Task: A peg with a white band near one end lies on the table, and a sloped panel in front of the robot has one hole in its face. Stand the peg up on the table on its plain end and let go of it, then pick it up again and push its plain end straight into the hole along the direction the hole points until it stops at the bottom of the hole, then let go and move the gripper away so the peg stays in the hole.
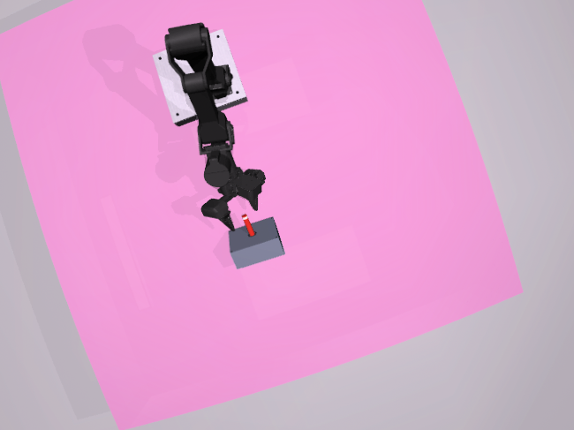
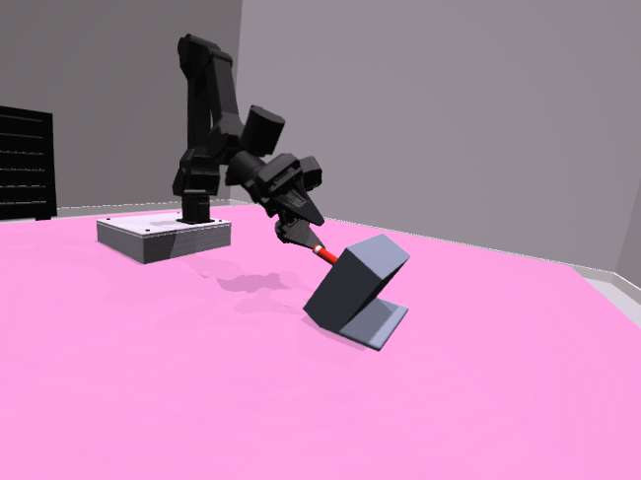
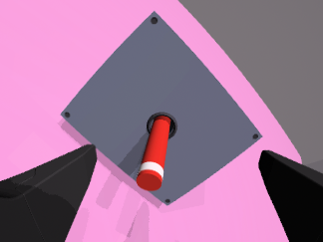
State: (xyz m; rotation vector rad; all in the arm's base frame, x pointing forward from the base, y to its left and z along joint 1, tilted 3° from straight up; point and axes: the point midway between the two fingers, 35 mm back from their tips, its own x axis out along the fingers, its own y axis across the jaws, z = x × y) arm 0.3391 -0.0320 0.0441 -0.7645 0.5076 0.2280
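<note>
Right now my gripper tip is 3 cm above the red peg and 1 cm short of it. Round my gripper tip: grey foot: 10 cm below, 9 cm ahead; then sloped panel: 6 cm ahead, 5 cm below.
</note>
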